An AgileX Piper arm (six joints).
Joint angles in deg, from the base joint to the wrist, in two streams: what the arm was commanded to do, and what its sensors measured. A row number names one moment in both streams.
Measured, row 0:
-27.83, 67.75, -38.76, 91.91, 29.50, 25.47
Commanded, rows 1 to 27:
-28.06, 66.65, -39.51, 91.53, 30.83, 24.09
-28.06, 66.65, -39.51, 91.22, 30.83, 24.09
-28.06, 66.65, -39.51, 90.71, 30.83, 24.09
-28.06, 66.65, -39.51, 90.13, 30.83, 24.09
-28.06, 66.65, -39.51, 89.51, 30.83, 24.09
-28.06, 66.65, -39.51, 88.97, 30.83, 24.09
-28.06, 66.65, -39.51, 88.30, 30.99, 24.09
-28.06, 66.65, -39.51, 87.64, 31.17, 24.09
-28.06, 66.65, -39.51, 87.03, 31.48, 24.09
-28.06, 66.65, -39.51, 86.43, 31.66, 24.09
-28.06, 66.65, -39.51, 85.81, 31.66, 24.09
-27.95, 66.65, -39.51, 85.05, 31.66, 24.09
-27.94, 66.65, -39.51, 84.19, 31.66, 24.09
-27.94, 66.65, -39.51, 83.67, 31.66, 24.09
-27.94, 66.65, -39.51, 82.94, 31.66, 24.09
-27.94, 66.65, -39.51, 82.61, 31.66, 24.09
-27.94, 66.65, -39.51, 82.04, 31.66, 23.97
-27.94, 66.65, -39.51, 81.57, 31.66, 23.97
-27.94, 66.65, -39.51, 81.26, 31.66, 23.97
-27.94, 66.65, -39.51, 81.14, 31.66, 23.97
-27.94, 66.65, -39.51, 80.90, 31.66, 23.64
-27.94, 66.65, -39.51, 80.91, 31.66, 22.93
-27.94, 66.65, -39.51, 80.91, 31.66, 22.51
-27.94, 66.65, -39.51, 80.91, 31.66, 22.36
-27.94, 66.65, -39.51, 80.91, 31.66, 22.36
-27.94, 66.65, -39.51, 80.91, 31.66, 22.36
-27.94, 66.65, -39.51, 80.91, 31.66, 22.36
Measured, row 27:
-27.83, 67.75, -38.76, 80.94, 30.95, 24.71
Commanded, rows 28 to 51:
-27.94, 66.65, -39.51, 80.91, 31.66, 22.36
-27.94, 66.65, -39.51, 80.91, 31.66, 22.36
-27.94, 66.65, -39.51, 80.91, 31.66, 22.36
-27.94, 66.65, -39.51, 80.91, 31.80, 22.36
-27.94, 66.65, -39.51, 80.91, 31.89, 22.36
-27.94, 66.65, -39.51, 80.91, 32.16, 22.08
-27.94, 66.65, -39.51, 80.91, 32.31, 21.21
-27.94, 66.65, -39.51, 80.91, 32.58, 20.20
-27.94, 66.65, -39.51, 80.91, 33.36, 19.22
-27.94, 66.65, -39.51, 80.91, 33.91, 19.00
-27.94, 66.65, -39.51, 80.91, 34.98, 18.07
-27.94, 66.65, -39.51, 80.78, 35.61, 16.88
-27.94, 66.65, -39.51, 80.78, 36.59, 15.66
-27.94, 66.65, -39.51, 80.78, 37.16, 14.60
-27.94, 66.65, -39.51, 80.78, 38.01, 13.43
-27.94, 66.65, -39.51, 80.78, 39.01, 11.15
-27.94, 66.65, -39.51, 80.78, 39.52, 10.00
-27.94, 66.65, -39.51, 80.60, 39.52, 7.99
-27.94, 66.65, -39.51, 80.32, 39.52, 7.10
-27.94, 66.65, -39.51, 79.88, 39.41, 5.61
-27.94, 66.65, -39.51, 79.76, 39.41, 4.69
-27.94, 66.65, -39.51, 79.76, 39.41, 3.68
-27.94, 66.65, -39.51, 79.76, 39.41, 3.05
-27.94, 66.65, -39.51, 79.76, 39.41, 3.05
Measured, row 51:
-27.83, 67.67, -38.76, 79.16, 38.84, 6.61
